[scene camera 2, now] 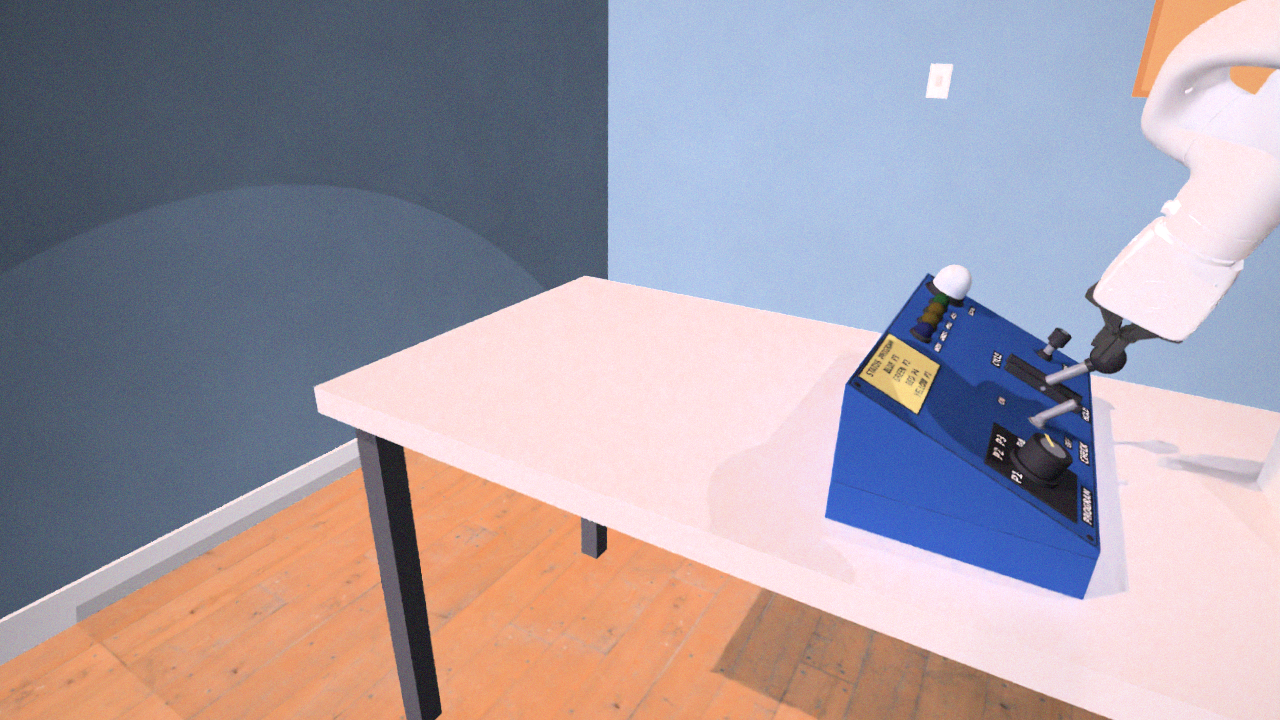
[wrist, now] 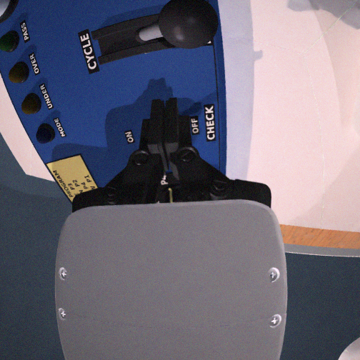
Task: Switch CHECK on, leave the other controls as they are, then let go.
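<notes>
The blue control box [scene camera 2: 895,474] [wrist: 70,95] stands on the table. The CHECK lever [scene camera 2: 1058,411] is a thin grey toggle that leans away from ON, toward the OFF and CHECK labels; in the wrist view my fingers hide most of it. My gripper [scene camera 2: 1106,347] [wrist: 167,113] is shut and empty, above the panel. In the wrist view its tips lie between the CYCLE slot and the ON and OFF labels. In the scene view the tips are partly hidden by the CYCLE lever's black ball [scene camera 2: 1107,359] [wrist: 188,23]. Contact with the CHECK lever cannot be made out.
The PROGRAM knob [scene camera 2: 1043,459] stands close in front of the CHECK lever. A small black-capped control [scene camera 2: 1059,337] stands behind the CYCLE lever. A white dome [scene camera 2: 952,282], coloured lamps and a yellow label [scene camera 2: 899,373] [wrist: 71,176] are on the left of the panel. The white table [scene camera 2: 554,376] extends left.
</notes>
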